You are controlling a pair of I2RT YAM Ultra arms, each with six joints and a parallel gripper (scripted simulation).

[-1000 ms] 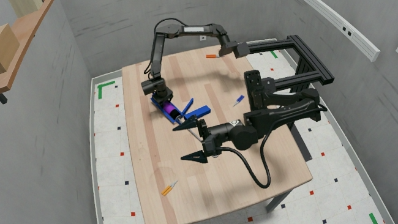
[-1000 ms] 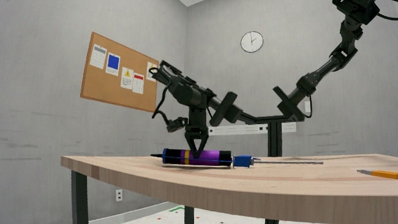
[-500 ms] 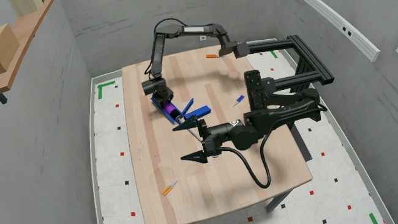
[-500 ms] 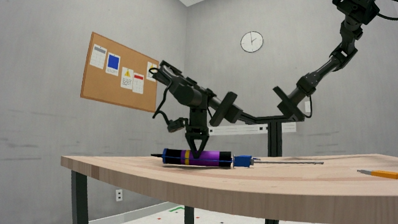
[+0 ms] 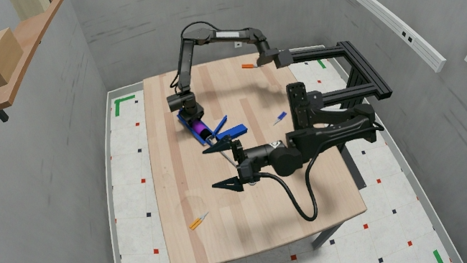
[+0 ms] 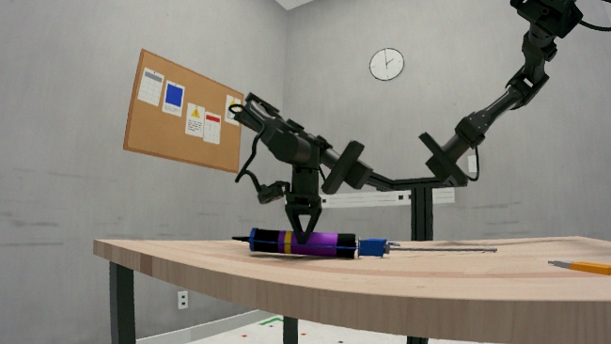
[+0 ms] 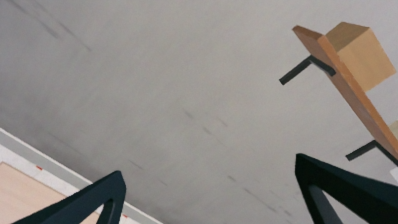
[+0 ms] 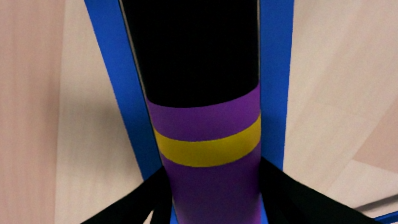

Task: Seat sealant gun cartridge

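The purple cartridge is 2 cm to the right of my right hand, 1 cm below it and 1 cm ahead of it. Round my right hand: blue-handled tool: 41 cm behind, 9 cm to the left, 3 cm below; then plunger rod: 25 cm to the left, 11 cm behind, 3 cm below; then blue sealant gun: 13 cm to the left, 9 cm behind, 2 cm below.
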